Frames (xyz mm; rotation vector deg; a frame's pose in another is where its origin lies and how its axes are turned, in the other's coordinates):
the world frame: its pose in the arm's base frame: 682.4 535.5 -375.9 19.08 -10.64 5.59
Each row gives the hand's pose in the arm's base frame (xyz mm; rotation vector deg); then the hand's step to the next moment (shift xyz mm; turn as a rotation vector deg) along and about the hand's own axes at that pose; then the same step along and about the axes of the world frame.
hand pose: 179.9 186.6 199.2 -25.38 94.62 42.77
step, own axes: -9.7 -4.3 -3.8 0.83 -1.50 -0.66
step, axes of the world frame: 3.4 -3.9 10.0 0.01 -1.74 -0.59
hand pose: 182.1 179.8 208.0 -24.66 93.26 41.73
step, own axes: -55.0 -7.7 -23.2 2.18 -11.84 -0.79
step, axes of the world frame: 7.1 -9.1 59.1 5.01 -10.70 -2.43
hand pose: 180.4 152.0 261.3 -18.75 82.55 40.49
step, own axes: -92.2 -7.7 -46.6 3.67 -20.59 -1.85
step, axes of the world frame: -16.5 -23.6 99.5 8.33 -18.85 -4.02
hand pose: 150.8 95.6 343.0 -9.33 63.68 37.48
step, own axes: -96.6 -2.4 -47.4 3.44 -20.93 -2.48
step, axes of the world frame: -52.9 -30.7 88.6 7.91 -19.45 -3.88
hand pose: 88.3 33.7 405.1 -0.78 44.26 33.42
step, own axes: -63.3 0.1 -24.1 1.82 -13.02 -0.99
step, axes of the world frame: -48.1 -20.0 43.3 5.21 -11.96 -1.87
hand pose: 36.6 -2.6 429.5 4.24 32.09 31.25
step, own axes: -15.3 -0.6 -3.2 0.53 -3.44 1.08
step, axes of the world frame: -11.6 -5.1 9.1 2.33 -2.78 0.38
